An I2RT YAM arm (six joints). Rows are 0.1 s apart.
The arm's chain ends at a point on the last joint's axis. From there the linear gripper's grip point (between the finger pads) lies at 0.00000 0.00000 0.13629 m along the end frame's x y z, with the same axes.
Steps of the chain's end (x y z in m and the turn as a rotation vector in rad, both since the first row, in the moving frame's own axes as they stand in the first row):
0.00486, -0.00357, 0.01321, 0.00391, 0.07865, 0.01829
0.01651, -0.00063, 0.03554, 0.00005, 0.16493, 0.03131
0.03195, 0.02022, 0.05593, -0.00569, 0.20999, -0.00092
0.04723, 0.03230, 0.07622, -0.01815, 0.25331, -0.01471
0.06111, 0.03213, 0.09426, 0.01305, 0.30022, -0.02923
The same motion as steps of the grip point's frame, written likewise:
0.01557, -0.00400, 0.01279, 0.00391, 0.07865, 0.01829
0.03888, -0.00029, 0.03369, 0.00005, 0.16493, 0.03131
0.06036, 0.02098, 0.05293, -0.00569, 0.20999, -0.00092
0.08140, 0.03449, 0.07185, -0.01815, 0.25331, -0.01471
0.10138, 0.02978, 0.08815, 0.01305, 0.30022, -0.02923

